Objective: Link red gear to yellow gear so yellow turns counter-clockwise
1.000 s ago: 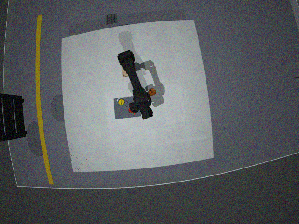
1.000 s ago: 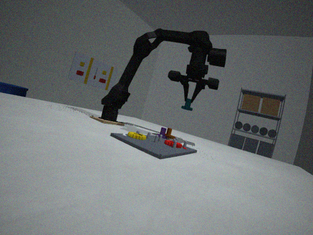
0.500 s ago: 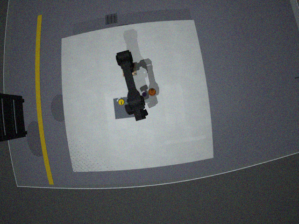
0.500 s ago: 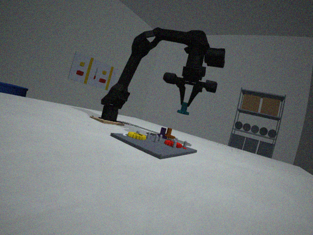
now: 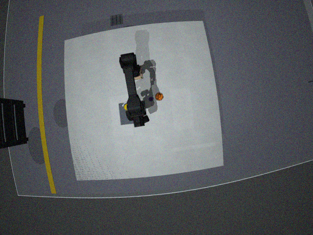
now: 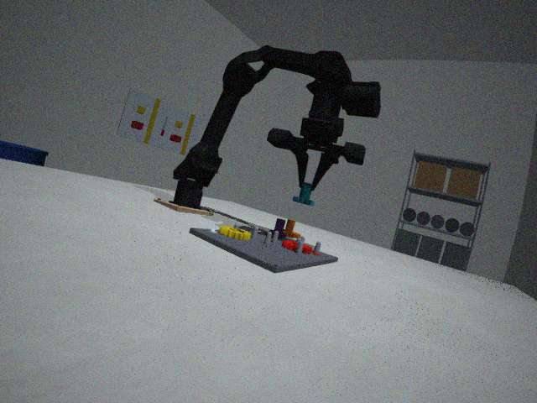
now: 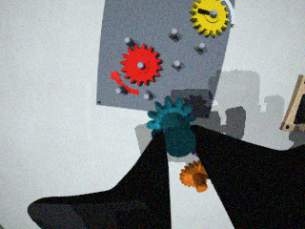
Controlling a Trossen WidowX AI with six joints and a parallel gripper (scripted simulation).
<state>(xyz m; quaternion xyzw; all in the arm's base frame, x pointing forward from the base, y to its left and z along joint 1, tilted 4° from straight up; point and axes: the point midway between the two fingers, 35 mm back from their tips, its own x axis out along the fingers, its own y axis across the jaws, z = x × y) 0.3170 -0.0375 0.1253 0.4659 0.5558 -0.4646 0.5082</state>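
Now: gripper tip 2 cm short of the red gear, 4 cm to the left of it and 10 cm above it. Also, from my gripper tip: purple gear: 7 cm behind, 9 cm to the left, 10 cm below; red arrow: 5 cm ahead, 2 cm to the right, 11 cm below; teal gear: 1 cm below.
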